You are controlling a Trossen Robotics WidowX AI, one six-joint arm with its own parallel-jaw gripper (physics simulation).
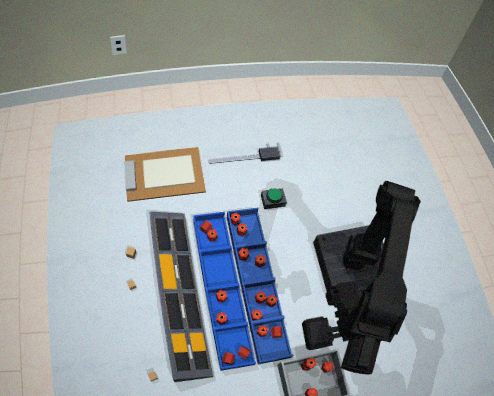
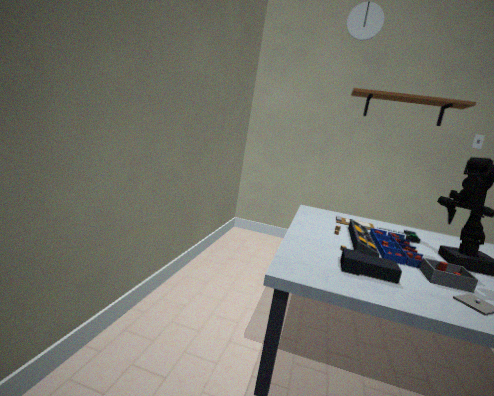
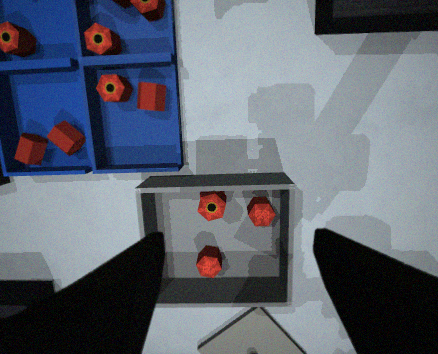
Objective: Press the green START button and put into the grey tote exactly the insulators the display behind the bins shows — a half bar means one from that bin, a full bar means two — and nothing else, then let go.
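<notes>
My gripper (image 3: pixel 239 241) is open and empty, high above the grey tote (image 1: pixel 283 378) (image 2: pixel 450 280) (image 3: pixel 222 294). Three red insulators lie apart in the tote: one with a dark hole (image 1: pixel 310 363) (image 3: pixel 211 206), one beside it (image 1: pixel 327 366) (image 3: pixel 261 211), and one nearer the opposite wall (image 1: pixel 311 392) (image 3: pixel 209 262). The blue bins (image 1: pixel 219 267) (image 3: pixel 135 137) stand in two columns of four; one bin in the display-side column is empty, the others hold insulators. The display (image 1: pixel 194 374) shows one full orange bar (image 1: pixel 167 271) and two half bars (image 1: pixel 179 343) (image 1: pixel 197 341). The START button (image 1: pixel 274 195) is green.
A clipboard (image 1: pixel 165 193) and calipers (image 1: pixel 270 153) lie beyond the bins. Small wooden blocks (image 1: pixel 130 251) (image 1: pixel 131 284) (image 1: pixel 152 375) lie behind the display. A black box (image 2: pixel 370 266) and a flat plate (image 2: pixel 472 302) (image 3: pixel 252 334) lie near the tote.
</notes>
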